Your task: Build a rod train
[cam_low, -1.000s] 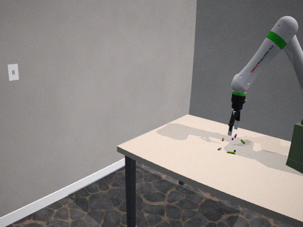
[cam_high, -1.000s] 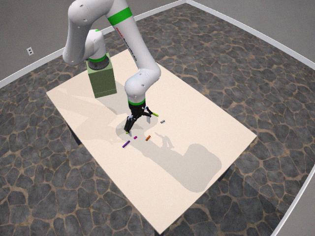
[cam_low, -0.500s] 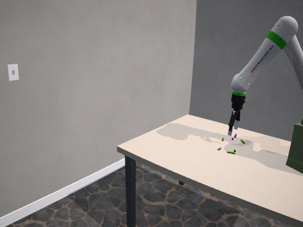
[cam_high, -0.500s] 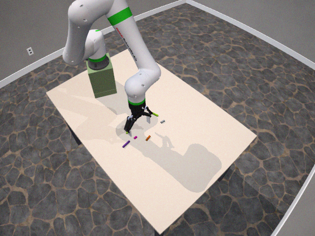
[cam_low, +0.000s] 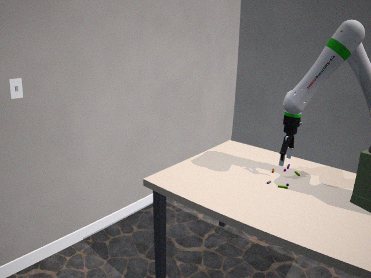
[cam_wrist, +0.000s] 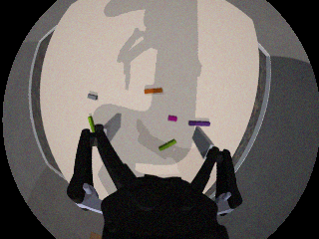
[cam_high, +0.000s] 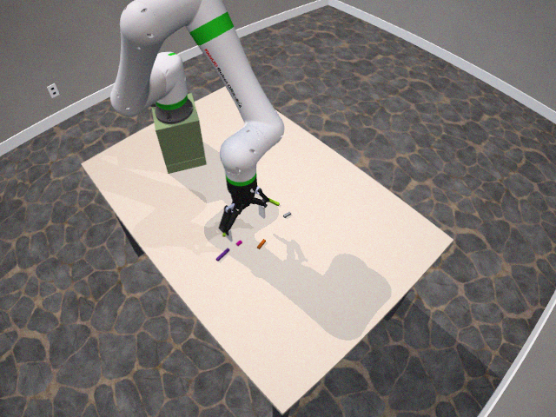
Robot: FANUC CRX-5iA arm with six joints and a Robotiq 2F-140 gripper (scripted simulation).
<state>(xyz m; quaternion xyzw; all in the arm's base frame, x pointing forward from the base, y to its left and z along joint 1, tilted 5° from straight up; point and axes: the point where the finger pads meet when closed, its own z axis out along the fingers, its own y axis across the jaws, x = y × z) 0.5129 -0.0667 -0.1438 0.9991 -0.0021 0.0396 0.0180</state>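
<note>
The magenta rod lies 4 cm to the right of my hand and 7 cm below it. Also, from my hand: orange rod: 6 cm ahead, 2 cm to the left, 7 cm below; then purple rod: 11 cm to the right, 7 cm below; then blue rod: 7 cm behind, 14 cm to the left, 7 cm below.
</note>
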